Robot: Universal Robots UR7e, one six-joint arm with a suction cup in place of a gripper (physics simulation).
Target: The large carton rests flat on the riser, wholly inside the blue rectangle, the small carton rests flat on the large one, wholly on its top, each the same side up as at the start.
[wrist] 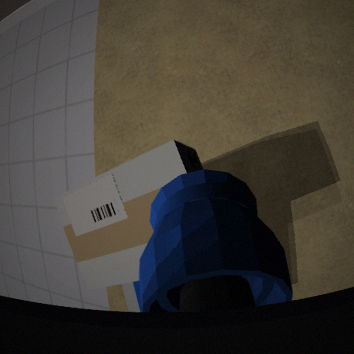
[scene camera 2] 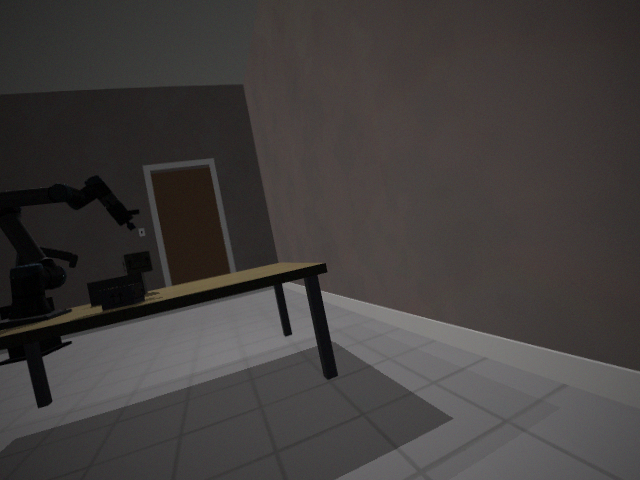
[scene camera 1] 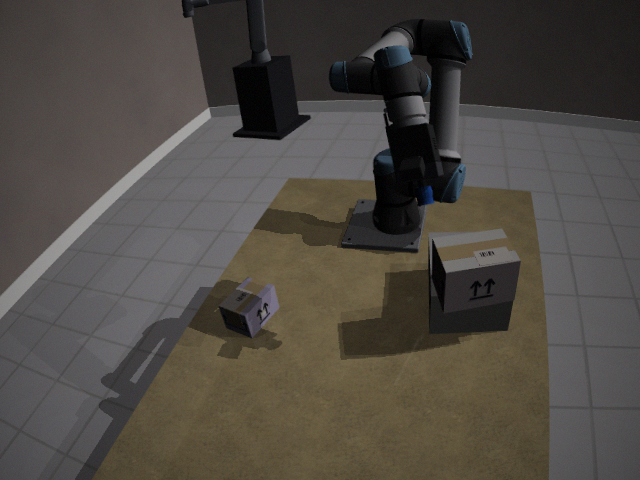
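Observation:
The large carton [scene camera 1: 478,281] [wrist: 150,167], white with tan tape and a barcode, lies on the grey riser [scene camera 1: 467,317], label up, arrows upward. It sits skewed and seems to overhang the riser's front. A sliver of the blue rectangle [wrist: 137,295] shows beside it in the wrist view; the rest is hidden. The small lilac carton [scene camera 1: 250,305] stands apart at the mat's left edge, label up, arrows upward. My gripper [scene camera 1: 424,195] [scene camera 2: 131,225] [wrist: 204,187], a blue suction cup, is shut and holds nothing. It hangs in the air above and toward the robot's side of the large carton.
The robot's base plate [scene camera 1: 379,240] is at the back of the tan table top [scene camera 1: 320,413] [scene camera 2: 248,275]. A second arm's black pedestal [scene camera 1: 266,95] stands on the floor behind, at the left. Box shapes in scene camera 2 are too dark to tell apart.

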